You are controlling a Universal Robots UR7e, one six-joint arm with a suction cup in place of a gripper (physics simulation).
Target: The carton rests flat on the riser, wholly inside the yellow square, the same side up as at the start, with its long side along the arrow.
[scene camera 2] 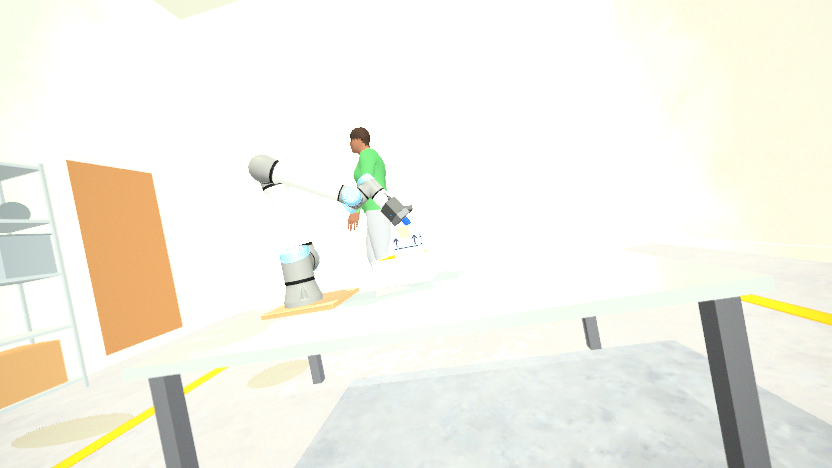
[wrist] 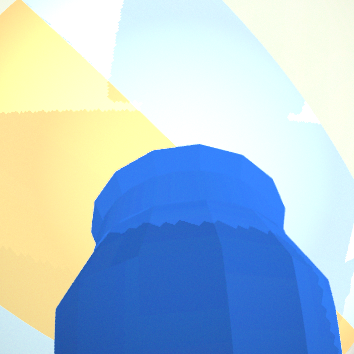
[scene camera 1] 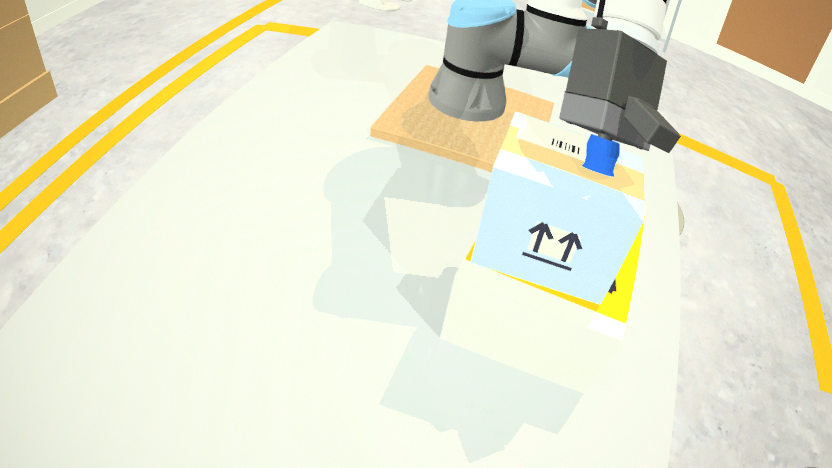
Observation:
The suction cup [scene camera 1: 601,155] is stuck to a carton [scene camera 1: 548,220], which still rests on a white riser [scene camera 1: 564,339].
The carton is seen too in the wrist view [wrist: 92,92]. The suction cup shows as well in the wrist view [wrist: 189,242]. The wrist view does not show the white riser, which is hidden by the carton.

